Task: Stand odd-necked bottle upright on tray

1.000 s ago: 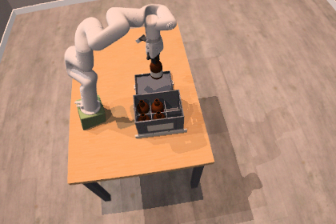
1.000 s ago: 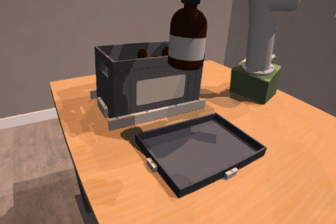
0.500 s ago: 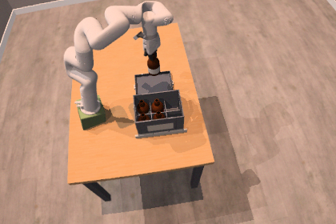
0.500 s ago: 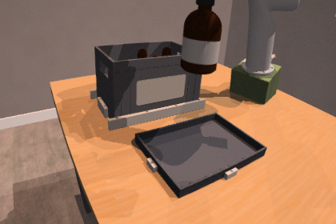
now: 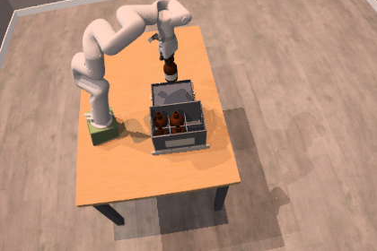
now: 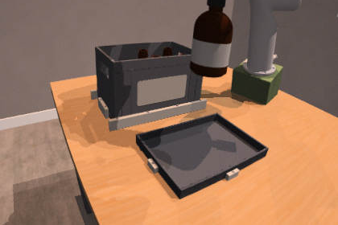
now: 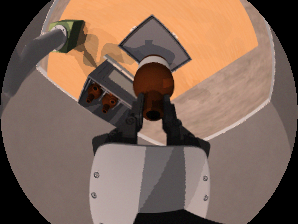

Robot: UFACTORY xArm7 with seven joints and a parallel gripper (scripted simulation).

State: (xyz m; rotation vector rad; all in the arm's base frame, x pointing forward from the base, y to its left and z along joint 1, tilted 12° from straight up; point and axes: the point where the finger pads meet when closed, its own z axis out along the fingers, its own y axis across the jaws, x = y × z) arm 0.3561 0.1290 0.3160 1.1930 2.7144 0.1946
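The glass bottle lies 70 mm below my hand. The rest, counted from my hand: crate 250 mm to the right, 250 mm below, 10 mm behind; then dark tray 320 mm below, 20 mm to the left, 10 mm behind.
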